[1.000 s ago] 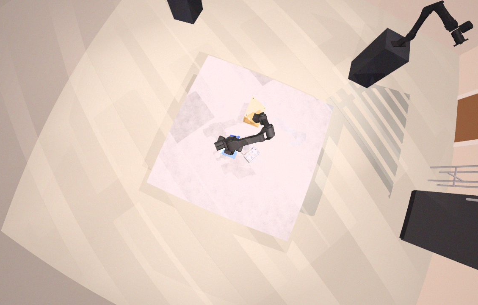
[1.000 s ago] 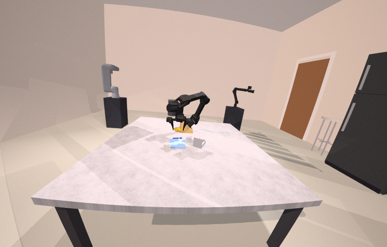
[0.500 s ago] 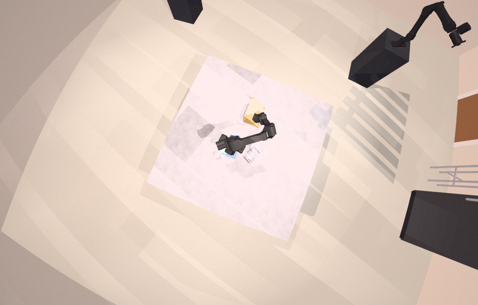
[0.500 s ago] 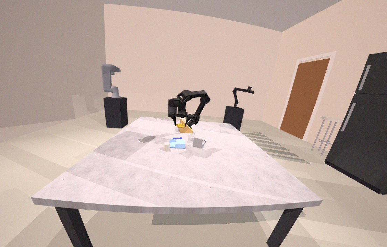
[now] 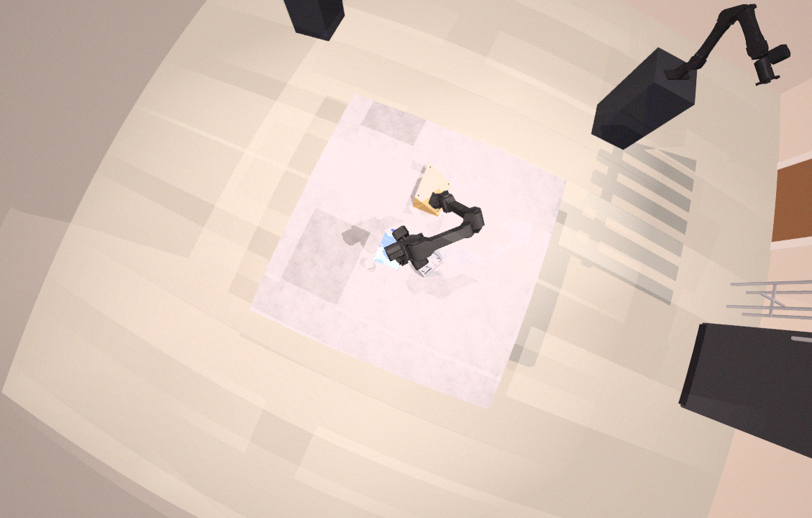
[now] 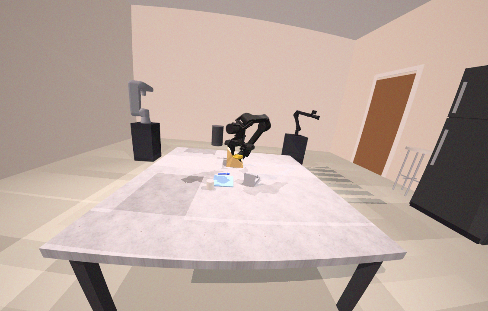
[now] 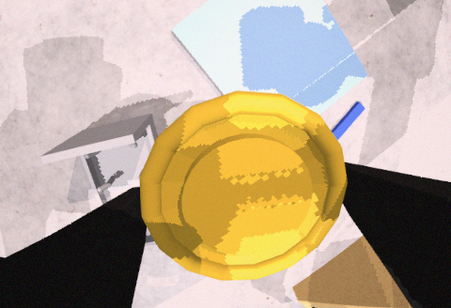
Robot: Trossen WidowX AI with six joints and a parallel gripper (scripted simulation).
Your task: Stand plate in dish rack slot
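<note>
The dish rack lies 11 cm to the left of my gripper tip and 14 cm below it. Also, from my gripper tip: light blue mat (1 cm ahead, 8 cm to the right, 16 cm below); yellow plate (1 cm above); blue spoon (10 cm behind, 7 cm to the right, 16 cm below).
</note>
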